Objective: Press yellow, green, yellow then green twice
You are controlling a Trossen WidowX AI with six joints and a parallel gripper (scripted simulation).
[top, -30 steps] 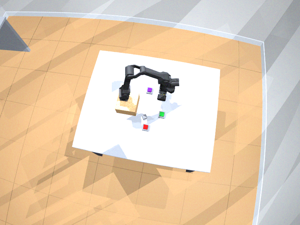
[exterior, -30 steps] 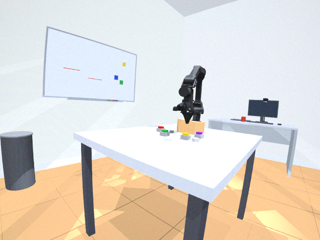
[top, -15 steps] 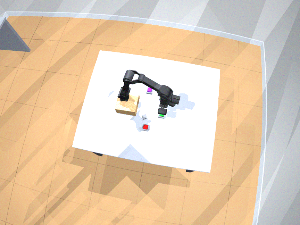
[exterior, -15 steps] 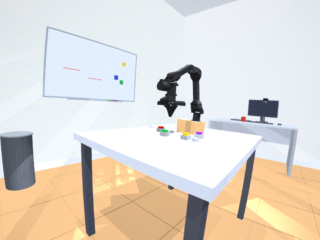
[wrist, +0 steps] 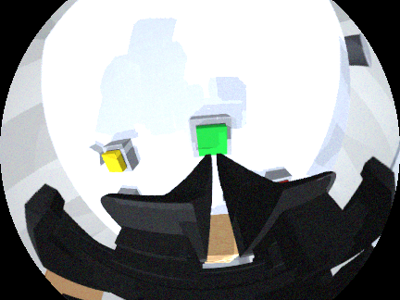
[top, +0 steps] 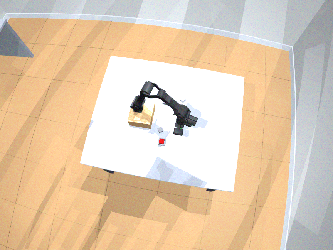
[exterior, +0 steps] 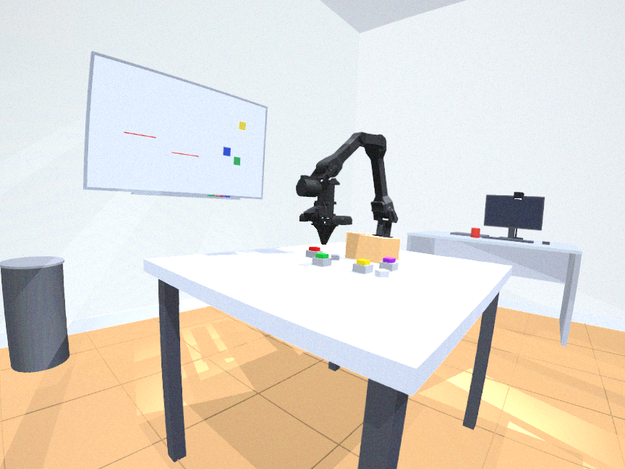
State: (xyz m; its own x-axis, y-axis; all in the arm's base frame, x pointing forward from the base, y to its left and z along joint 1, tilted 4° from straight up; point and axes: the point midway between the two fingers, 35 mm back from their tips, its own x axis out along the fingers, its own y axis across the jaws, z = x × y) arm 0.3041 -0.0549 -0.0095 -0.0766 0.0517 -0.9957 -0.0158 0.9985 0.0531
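My gripper tip is now 4 cm above the green button. Round my gripper tip: yellow button: 2 cm behind, 15 cm to the left, 4 cm below; red button: 10 cm behind, 13 cm to the right, 4 cm below; small grey block: 13 cm behind, 4 cm to the right, 6 cm below.
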